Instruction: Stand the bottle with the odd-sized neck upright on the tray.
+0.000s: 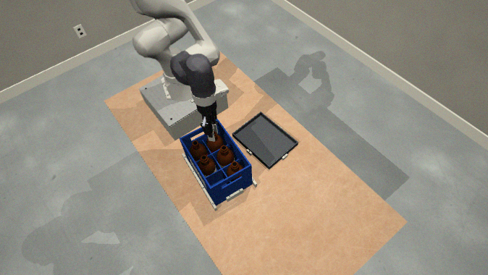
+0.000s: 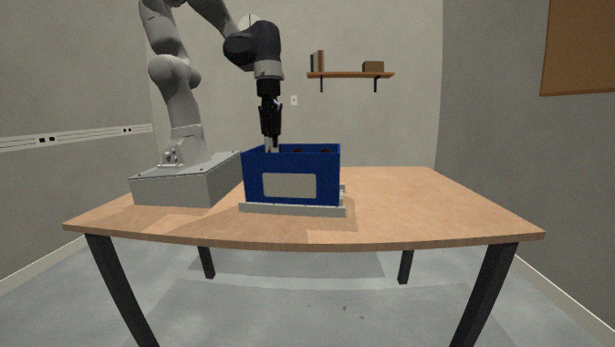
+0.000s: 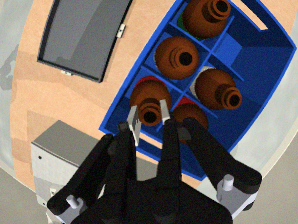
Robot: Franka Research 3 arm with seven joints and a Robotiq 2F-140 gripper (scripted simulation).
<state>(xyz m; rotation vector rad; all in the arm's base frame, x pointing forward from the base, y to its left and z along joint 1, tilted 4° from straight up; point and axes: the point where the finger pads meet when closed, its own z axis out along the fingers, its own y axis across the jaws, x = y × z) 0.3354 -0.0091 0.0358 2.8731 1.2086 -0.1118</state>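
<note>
Now: the bottle 9 cm below my hand and 8 cm to the right of it. Also, from my hand: blue crate: 9 cm below, 9 cm ahead, 4 cm to the right; then dark grey tray: 23 cm to the left, 16 cm below, 6 cm ahead.
</note>
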